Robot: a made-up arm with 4 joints.
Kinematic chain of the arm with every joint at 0, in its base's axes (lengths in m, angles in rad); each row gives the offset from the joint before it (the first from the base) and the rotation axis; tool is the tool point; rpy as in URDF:
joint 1: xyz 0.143 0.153 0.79 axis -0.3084 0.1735 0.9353
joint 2: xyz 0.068 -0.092 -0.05 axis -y
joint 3: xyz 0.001 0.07 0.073 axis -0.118 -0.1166 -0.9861
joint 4: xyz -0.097 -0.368 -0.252 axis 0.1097 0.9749 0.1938
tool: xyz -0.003 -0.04 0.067 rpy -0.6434 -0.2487 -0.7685
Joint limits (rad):
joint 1: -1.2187..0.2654
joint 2: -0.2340..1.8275
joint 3: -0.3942..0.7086
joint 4: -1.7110..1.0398
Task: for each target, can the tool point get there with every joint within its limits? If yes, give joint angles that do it. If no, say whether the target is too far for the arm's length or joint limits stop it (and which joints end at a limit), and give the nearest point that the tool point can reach.
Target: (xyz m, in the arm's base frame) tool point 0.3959 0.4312 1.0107
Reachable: no: joint limits stop it (at a limit: joint 1, joint 2, joint 3, joint 4) | nearest point 0.4440 -0.1799 0.9070 | short by 0.622 m
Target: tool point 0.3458 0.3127 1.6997
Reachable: no: too far | nearest point 0.4440 -0.1799 0.9070 | short by 0.938 m
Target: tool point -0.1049 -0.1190 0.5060
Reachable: yes | joints -0.7604 0.1797 0.0093 -0.0732
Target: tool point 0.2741 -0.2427 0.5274
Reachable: yes | joints 0.0404 1.3070 0.2527 -0.0608
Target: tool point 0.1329 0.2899 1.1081
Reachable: no: joint limits stop it (at a limit: joint 1, joint 2, joint 3) | nearest point -0.1713 0.3507 0.6212 | short by 0.577 m
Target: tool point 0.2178 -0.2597 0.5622
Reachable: yes | joints 0.1411 0.6724 0.2928 0.8310
